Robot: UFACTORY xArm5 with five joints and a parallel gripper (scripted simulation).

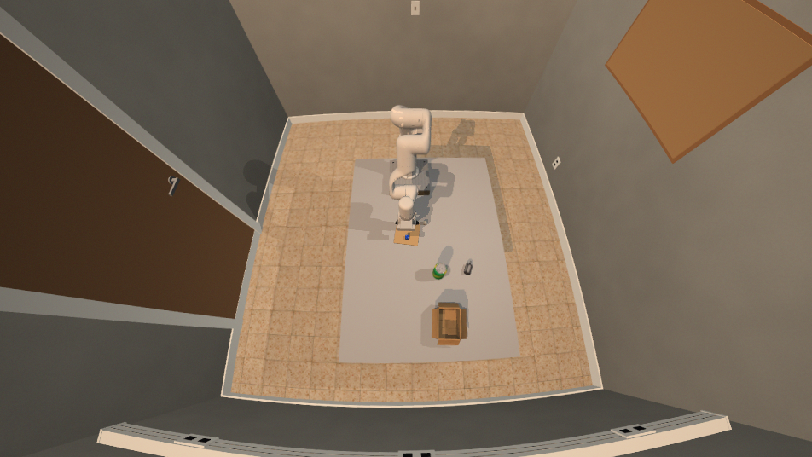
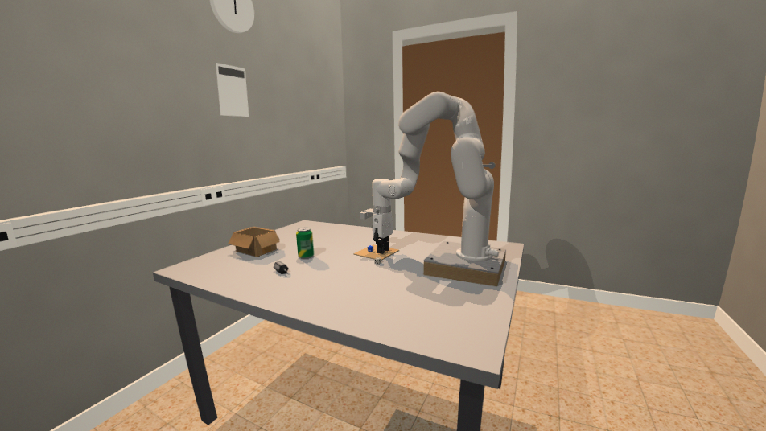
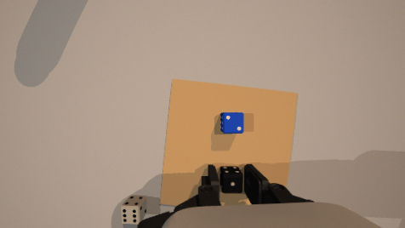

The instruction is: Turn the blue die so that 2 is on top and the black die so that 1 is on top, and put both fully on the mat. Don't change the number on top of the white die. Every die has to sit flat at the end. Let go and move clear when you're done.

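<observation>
Right now my hand is 10 mm above the black die. The rest, counted from my hand: white die: 50 mm behind, 100 mm to the left, 20 mm below; then mat: 30 mm ahead, 30 mm below; then blue die: 60 mm ahead, 10 mm to the left, 10 mm below.
</observation>
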